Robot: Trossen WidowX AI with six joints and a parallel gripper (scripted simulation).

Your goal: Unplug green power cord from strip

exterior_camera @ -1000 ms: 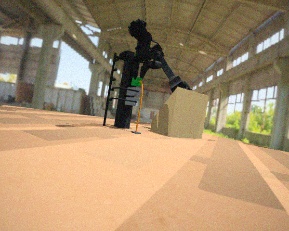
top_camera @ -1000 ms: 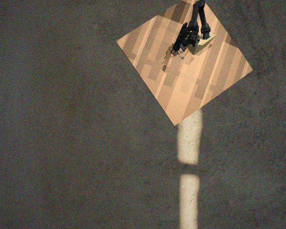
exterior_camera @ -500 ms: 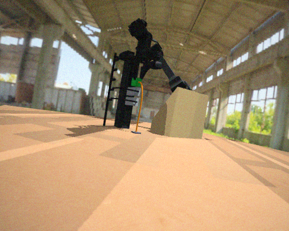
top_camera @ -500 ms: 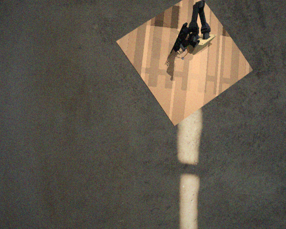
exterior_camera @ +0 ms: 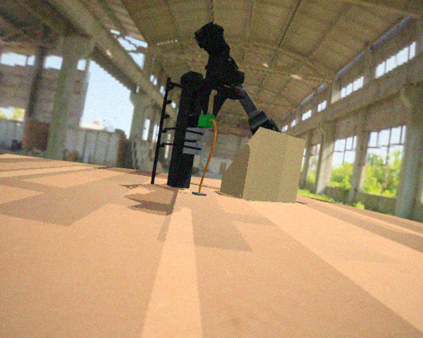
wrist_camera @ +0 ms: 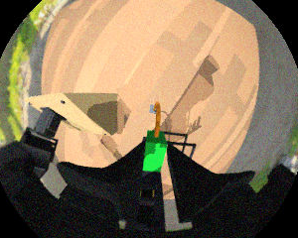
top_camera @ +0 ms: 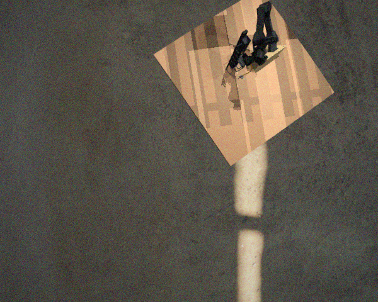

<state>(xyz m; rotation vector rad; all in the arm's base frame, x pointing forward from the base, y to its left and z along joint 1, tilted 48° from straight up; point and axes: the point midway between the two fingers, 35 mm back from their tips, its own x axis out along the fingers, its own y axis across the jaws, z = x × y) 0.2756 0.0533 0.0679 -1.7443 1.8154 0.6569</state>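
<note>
My gripper tip is 40 mm to the left of the green plug. From my gripper tip the other things lie so: power strip 140 mm to the right, 50 mm below.
</note>
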